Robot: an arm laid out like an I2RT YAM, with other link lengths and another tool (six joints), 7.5 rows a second.
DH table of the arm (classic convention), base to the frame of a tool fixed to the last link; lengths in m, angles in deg. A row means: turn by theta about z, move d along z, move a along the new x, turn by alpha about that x. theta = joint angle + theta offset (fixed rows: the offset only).
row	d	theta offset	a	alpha
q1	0.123	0	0.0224	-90
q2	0	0	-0.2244	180
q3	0	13.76	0.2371	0
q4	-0.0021	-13.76	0.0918	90
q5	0.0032	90	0	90
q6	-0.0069	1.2	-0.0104	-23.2
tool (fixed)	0.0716	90	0	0
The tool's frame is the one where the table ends.
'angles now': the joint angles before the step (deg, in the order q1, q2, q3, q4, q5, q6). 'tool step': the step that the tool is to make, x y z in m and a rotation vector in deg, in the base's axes. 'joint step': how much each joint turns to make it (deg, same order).
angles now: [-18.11 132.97 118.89 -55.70 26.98 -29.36]
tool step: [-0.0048 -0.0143 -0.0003 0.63 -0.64 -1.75]
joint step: [-2.10 -0.02 -0.03 0.44 -0.88 -0.06]
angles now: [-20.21 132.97 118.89 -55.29 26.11 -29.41]
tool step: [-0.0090 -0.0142 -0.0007 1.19 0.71 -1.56]
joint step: [-2.29 0.00 0.00 -0.90 -1.05 -0.44]
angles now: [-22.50 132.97 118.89 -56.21 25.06 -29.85]
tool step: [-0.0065 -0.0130 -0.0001 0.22 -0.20 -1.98]
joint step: [-1.97 -0.01 -0.01 0.05 -0.26 0.11]
